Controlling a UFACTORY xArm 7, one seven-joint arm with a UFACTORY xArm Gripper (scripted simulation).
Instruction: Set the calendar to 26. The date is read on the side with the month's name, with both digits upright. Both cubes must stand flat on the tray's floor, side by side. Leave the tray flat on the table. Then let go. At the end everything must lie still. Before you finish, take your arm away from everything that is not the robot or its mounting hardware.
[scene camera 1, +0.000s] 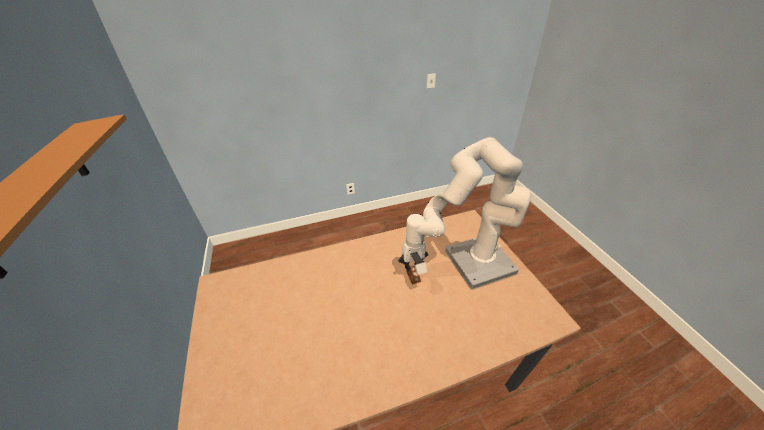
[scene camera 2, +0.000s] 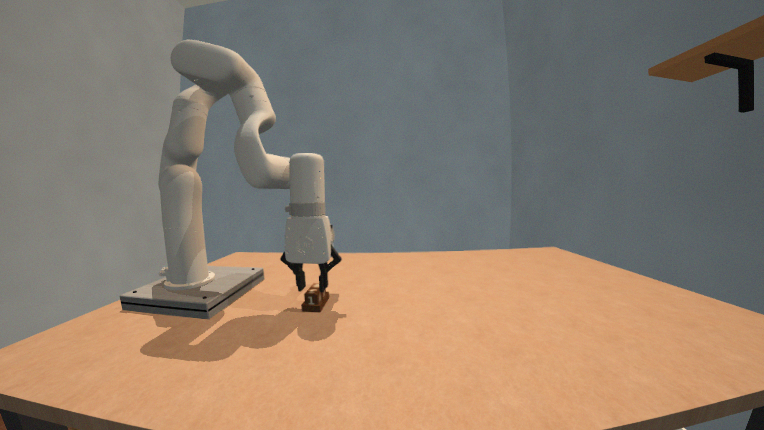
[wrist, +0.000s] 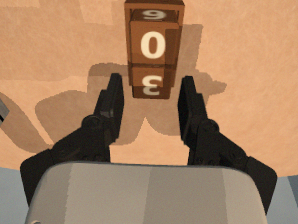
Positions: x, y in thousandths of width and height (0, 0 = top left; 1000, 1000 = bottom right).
In view: my gripper (scene camera 2: 409, 673), a digit cube (wrist: 515, 172) and a digit cube (wrist: 502, 364).
My gripper also shows in the wrist view (wrist: 508, 395).
